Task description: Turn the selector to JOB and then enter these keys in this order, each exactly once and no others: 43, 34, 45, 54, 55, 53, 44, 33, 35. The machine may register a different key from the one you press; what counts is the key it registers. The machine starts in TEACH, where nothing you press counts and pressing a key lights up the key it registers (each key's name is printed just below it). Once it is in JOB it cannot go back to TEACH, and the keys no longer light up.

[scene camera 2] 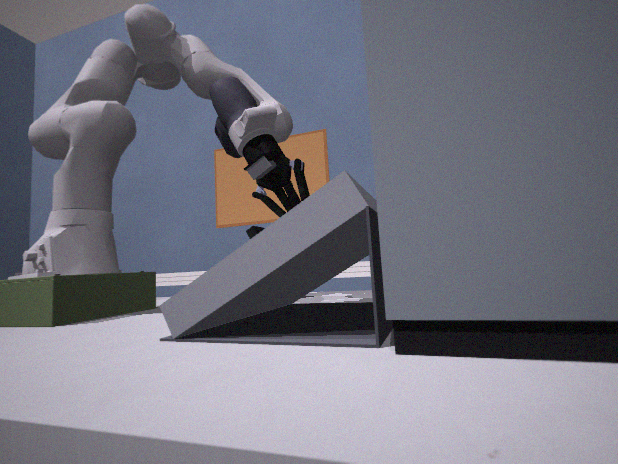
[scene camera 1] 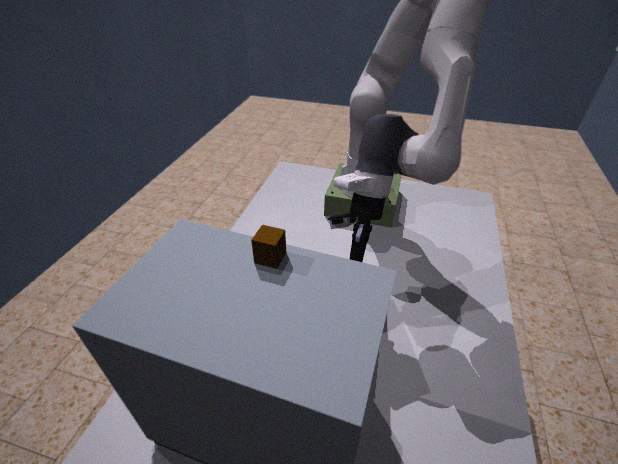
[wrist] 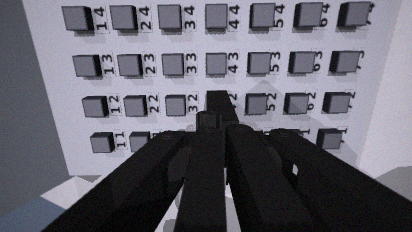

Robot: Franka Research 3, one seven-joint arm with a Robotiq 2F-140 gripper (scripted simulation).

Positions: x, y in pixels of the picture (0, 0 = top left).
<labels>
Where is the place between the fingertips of the gripper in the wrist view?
216, 106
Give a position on a sloped grey panel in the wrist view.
At 54, 46
</labels>
